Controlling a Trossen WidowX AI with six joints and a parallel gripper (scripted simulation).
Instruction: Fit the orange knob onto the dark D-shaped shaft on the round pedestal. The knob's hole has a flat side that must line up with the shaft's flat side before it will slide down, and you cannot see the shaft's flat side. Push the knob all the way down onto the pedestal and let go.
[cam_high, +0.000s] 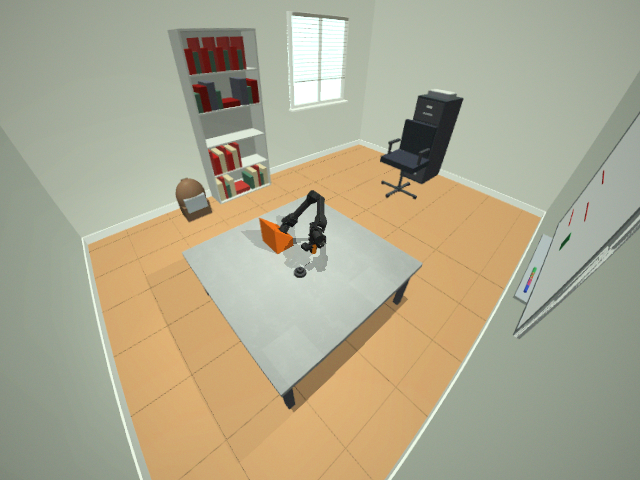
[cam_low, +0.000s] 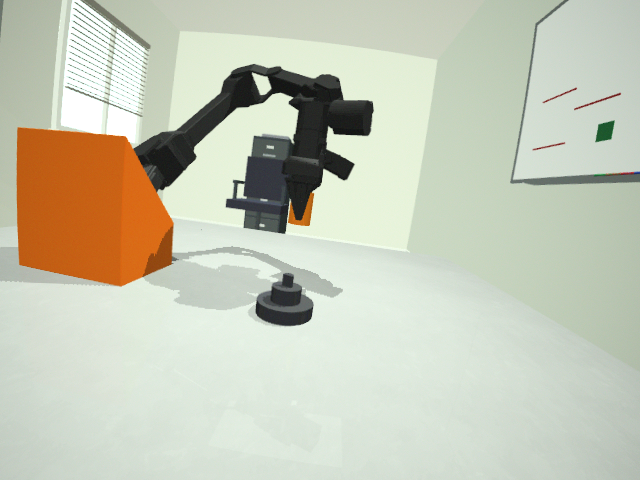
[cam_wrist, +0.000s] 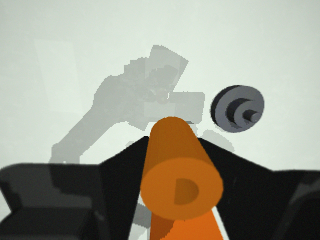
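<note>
Right now the dark pedestal is 3 cm ahead of my gripper tip, 12 cm to the right of it and 10 cm below it. The rest, counted from my gripper tip: knob 2 cm above.
</note>
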